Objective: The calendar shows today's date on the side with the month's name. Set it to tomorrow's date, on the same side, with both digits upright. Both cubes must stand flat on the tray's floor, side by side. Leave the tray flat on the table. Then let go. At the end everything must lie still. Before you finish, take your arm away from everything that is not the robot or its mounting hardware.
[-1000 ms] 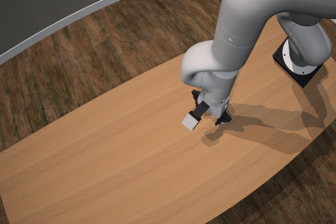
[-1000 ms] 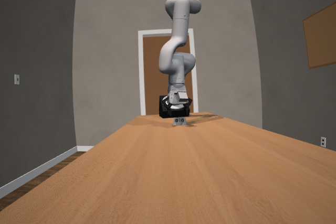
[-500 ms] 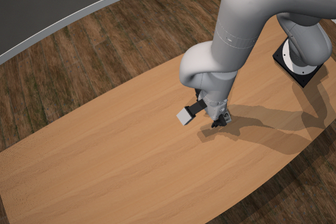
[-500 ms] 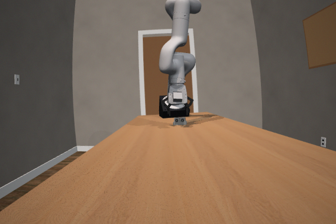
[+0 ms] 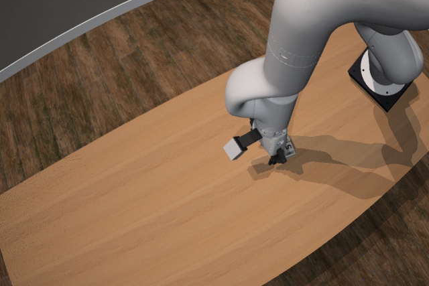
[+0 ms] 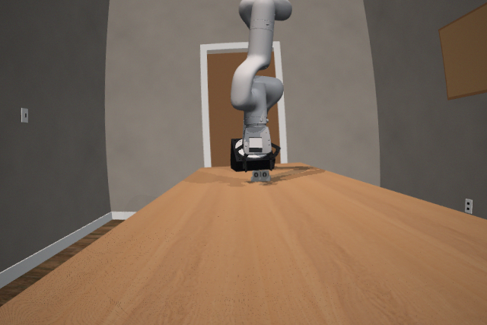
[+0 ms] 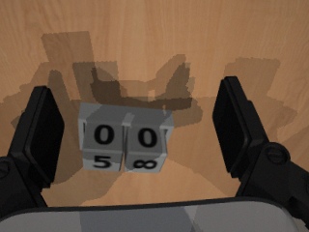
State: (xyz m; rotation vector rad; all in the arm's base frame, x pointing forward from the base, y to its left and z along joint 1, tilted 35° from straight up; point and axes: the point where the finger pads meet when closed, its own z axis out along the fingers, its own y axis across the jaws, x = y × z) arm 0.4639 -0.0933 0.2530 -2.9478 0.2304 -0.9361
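My hand is 8 cm past the white digit cube, 3 cm above it and 1 cm to the right of it. Round my hand: calendar tray (7 cm behind, 5 cm below, 3 cm to the left).
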